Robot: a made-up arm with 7 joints. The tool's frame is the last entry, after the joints. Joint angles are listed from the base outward.
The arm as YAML. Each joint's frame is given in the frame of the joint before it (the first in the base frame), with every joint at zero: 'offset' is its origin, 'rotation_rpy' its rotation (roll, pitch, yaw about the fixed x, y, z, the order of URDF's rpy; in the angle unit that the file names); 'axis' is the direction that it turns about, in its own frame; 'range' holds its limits. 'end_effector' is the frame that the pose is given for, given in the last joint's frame.
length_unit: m
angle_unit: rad
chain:
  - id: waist
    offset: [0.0, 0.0, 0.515]
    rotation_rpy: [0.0, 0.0, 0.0]
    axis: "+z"
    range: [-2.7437, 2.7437]
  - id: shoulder
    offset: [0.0, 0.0, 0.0]
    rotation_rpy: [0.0, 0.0, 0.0]
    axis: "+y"
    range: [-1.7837, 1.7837]
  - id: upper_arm
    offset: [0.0, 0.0, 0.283]
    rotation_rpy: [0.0, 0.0, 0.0]
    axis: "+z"
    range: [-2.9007, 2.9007]
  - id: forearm
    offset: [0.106, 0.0, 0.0]
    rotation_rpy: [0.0, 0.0, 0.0]
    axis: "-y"
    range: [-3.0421, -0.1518]
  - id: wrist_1
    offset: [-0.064, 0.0, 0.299]
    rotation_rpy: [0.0, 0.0, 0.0]
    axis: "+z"
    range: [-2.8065, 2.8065]
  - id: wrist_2
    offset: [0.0, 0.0, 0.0]
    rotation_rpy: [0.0, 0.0, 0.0]
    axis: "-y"
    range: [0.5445, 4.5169]
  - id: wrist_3
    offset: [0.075, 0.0, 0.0]
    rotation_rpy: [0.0, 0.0, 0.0]
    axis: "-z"
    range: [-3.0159, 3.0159]
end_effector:
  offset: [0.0, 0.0, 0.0]
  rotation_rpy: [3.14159, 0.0, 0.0]
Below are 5 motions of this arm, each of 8 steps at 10 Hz.
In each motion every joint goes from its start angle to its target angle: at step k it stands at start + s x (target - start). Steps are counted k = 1, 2, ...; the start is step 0. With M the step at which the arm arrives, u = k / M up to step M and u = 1 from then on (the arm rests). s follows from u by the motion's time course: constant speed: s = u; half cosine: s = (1 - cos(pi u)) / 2; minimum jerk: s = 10 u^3 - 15 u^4 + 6 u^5.
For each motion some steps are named. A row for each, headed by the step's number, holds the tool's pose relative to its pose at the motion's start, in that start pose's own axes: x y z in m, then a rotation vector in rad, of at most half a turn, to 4 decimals.
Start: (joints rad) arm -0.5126 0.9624 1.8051 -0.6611 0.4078 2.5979 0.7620
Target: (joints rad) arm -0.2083 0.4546 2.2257 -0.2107 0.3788 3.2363 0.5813
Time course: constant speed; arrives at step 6
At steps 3, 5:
3: -0.1750 -0.0380 0.0198 0.4057 -0.0696 -0.0738
5: -0.2749 -0.0418 0.0027 0.6525 -0.0896 0.0096

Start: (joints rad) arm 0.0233 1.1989 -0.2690 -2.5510 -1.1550 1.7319 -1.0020
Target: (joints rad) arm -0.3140 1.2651 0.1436 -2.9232 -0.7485 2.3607 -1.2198
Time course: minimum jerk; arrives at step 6
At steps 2, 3, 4, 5, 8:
2: 0.0388 -0.0125 -0.0139 -0.0886 0.1632 -0.1604
3: 0.0817 -0.0389 -0.0338 -0.2041 0.3871 -0.3606
4: 0.1117 -0.0727 -0.0517 -0.3123 0.6061 -0.5337
5: 0.1238 -0.0951 -0.0604 -0.3744 0.7341 -0.6239
8: 0.1258 -0.0998 -0.0619 -0.3868 0.7597 -0.6409

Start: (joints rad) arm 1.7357 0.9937 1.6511 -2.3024 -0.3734 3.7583 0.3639
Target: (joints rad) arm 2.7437 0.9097 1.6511 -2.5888 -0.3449 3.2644 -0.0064
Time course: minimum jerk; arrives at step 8
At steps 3, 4, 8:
3: -0.1130 -0.0463 0.0541 0.1055 -0.4399 -0.0771
4: -0.2111 -0.0914 0.0653 0.2312 -0.7892 -0.1677
8: -0.4061 -0.1909 -0.0162 0.6400 -1.5109 -0.4360

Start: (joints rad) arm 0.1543 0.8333 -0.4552 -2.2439 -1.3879 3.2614 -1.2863
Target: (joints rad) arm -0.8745 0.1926 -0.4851 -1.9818 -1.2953 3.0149 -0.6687
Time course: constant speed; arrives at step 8
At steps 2, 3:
2: -0.0861 -0.0877 -0.0400 -0.0045 -0.1698 0.4643
3: -0.1183 -0.1441 -0.0648 0.0015 -0.2625 0.6964

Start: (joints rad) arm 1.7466 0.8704 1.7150 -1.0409 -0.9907 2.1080 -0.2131
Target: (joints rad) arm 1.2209 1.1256 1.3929 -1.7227 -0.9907 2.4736 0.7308
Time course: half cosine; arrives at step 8
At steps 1, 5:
1: -0.0087 0.0060 0.0076 -0.0056 -0.0139 0.0381
5: -0.2071 0.0927 0.1012 -0.0722 -0.2155 0.7635

